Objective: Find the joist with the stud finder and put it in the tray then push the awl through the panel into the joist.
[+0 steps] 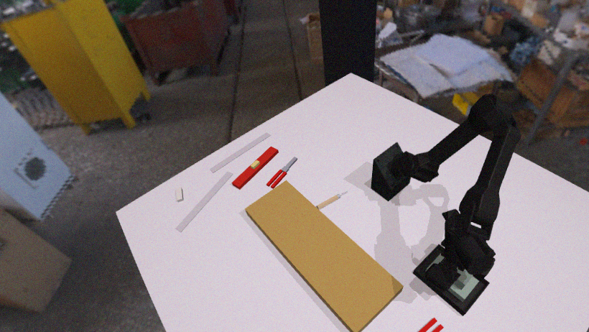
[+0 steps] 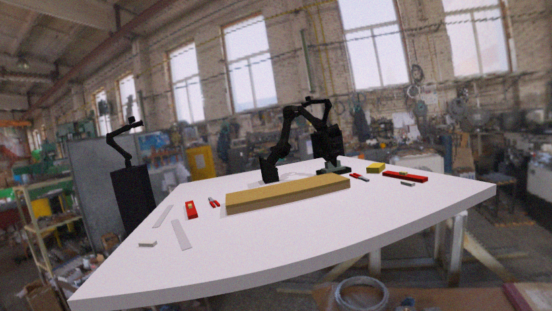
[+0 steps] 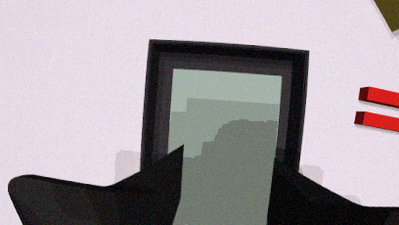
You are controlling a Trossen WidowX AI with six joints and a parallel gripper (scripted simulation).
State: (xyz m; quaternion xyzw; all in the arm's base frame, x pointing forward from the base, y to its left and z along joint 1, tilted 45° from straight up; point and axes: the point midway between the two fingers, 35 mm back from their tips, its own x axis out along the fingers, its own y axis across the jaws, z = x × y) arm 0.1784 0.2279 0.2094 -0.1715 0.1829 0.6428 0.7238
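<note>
Now: the black tray 1 cm to the right of my gripper tip and 2 cm below it. From my gripper tip the other things lie so: yellow block 16 cm ahead, 16 cm to the left, 2 cm below; stud finder 2 cm to the right, 2 cm above; awl 44 cm to the right, 3 cm below.
</note>
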